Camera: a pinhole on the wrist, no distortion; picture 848 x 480 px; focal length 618.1 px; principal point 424.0 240.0 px. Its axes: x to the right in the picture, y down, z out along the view. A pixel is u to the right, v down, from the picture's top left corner.
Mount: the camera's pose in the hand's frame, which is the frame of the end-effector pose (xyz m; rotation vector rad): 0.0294 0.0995 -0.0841 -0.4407 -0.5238 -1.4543
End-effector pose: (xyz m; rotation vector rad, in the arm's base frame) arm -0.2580 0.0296 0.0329 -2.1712 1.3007 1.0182
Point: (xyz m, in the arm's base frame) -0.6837 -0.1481 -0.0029
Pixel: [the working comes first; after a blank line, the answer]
In the camera's frame: -0.2041 0.0048 0.3318

43.7 249.0
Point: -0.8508 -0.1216 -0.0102
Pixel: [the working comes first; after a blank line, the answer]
In the camera's frame: -0.2653 -0.0419 0.4826

84.2 186.3
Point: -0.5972 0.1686 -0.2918
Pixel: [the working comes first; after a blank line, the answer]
In the camera's frame: 0.2006 0.0617 0.4875

678.3 318.2
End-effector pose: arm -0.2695 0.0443 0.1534 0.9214 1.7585 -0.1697
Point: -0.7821 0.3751 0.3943
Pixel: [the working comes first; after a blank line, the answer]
In the camera's frame: -0.2277 -0.0444 -0.5380

behind the camera
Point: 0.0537 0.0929 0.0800
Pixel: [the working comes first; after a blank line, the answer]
In the camera's frame: 0.0945 0.0424 0.3370

597.3 317.7
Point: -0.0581 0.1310 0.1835
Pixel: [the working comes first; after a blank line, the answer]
In the camera's frame: 0.0188 -0.0211 0.2149

478.2 179.3
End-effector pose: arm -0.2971 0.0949 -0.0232 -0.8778 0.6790 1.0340
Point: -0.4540 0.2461 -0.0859
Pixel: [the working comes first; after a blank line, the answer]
In the camera's frame: 0.0201 0.0425 0.1965

487.2 373.6
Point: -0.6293 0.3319 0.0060
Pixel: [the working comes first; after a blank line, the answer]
In the camera's frame: -0.0490 -0.0453 0.3810

344.4 166.5
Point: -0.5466 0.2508 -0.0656
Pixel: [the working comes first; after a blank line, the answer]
In the camera's frame: -0.0434 -0.0001 0.2527

317.7 239.7
